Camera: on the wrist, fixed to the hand. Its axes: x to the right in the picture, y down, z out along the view.
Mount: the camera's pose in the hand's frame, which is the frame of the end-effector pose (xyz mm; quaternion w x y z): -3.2 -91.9 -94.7 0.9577 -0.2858 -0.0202 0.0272
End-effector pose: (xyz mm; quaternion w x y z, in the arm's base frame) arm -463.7 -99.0 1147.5 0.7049 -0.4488 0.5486 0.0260
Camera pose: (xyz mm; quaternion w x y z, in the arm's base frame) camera -487.4 -214.9 1206.0 0.5572 -0.6158 0.5159 0.2099
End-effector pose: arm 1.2 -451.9 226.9 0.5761 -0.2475 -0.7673 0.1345
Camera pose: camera 71.2 -538.4 297.9 0.4618 -0.4198 -0.7782 -0.0698
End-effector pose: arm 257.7 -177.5 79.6 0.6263 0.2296 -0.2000 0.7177
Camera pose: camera 341.6 -113.2 0.6 0.6418 0.0499 -0.4155 0.6426
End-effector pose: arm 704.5 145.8 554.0 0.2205 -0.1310 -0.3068 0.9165
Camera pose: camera 772.6 257.7 537.7 0.1426 -0.1783 -0.5567 0.7987
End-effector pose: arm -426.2 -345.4 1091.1 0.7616 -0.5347 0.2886 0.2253
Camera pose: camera -387.5 -465.0 1131.4 0.5763 -0.7173 0.2112 0.3298
